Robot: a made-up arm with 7 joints.
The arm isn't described. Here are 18 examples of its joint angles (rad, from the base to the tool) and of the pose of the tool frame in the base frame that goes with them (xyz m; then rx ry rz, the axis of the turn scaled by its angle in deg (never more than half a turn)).
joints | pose
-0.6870 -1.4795 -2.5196 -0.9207 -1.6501 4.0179 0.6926 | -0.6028 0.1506 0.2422 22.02 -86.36 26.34
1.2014 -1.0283 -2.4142 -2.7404 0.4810 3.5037 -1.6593 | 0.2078 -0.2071 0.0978 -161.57 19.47 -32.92
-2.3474 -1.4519 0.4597 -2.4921 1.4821 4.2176 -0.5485 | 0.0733 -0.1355 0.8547 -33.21 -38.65 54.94
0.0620 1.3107 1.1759 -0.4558 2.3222 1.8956 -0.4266 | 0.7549 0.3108 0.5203 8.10 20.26 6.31
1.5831 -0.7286 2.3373 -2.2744 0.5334 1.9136 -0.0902 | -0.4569 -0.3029 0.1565 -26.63 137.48 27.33
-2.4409 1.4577 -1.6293 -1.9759 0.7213 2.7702 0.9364 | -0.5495 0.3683 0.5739 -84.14 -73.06 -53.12
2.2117 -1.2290 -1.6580 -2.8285 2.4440 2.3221 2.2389 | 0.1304 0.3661 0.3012 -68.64 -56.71 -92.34
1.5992 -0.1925 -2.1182 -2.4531 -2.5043 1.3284 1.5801 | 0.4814 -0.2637 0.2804 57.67 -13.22 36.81
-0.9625 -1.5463 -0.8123 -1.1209 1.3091 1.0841 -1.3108 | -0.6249 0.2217 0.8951 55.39 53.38 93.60
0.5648 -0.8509 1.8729 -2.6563 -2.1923 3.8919 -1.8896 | -0.2076 0.2461 0.2782 172.64 26.96 29.22
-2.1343 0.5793 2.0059 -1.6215 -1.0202 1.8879 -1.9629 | 0.5545 -0.2521 0.8927 85.85 111.56 -14.09
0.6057 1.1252 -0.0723 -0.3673 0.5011 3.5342 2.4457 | 0.5776 0.3374 0.6600 -19.78 62.26 9.52
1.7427 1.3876 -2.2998 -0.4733 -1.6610 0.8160 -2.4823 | 0.0342 0.7157 0.8178 80.68 -16.82 -48.09
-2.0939 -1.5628 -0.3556 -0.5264 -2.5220 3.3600 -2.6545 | 0.2573 0.5662 0.7819 -12.89 55.76 102.31
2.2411 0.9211 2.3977 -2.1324 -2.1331 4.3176 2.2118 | -0.1458 -0.2926 0.8127 -108.01 47.18 -127.66
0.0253 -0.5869 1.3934 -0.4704 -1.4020 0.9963 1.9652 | -0.3405 0.2643 1.1417 -62.44 80.36 -78.56
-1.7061 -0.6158 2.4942 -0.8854 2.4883 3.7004 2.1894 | 0.3613 0.4985 0.7019 37.25 100.59 68.40
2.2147 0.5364 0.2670 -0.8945 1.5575 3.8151 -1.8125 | -0.3830 0.4732 0.7440 -58.21 -73.78 -64.57
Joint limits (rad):
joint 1: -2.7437..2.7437
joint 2: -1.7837..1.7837
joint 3: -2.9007..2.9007
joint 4: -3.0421..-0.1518
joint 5: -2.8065..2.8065
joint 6: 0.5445..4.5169
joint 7: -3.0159..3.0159
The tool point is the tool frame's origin. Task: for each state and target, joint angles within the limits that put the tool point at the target. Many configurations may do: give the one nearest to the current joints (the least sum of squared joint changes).
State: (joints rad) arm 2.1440 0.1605 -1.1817 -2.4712 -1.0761 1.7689 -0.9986
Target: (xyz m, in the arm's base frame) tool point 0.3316 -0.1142 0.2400
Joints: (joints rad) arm 1.9313 0.7192 -1.6517 -3.0421 -1.0708 1.5092 -0.9986
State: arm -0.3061 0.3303 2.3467 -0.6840 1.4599 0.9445 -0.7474
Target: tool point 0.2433 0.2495 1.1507
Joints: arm -0.4316 0.6419 2.1696 -0.8539 1.3242 0.5445 -0.7474
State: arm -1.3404 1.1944 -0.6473 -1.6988 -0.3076 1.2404 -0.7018
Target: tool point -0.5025 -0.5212 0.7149
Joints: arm -1.4079 0.4957 -1.1330 -1.3082 -0.3405 1.1484 -0.7018
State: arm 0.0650 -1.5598 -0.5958 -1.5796 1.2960 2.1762 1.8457
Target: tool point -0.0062 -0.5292 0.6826
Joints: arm -0.1097 -1.5919 -1.0359 -2.3499 1.4520 2.4063 1.8457
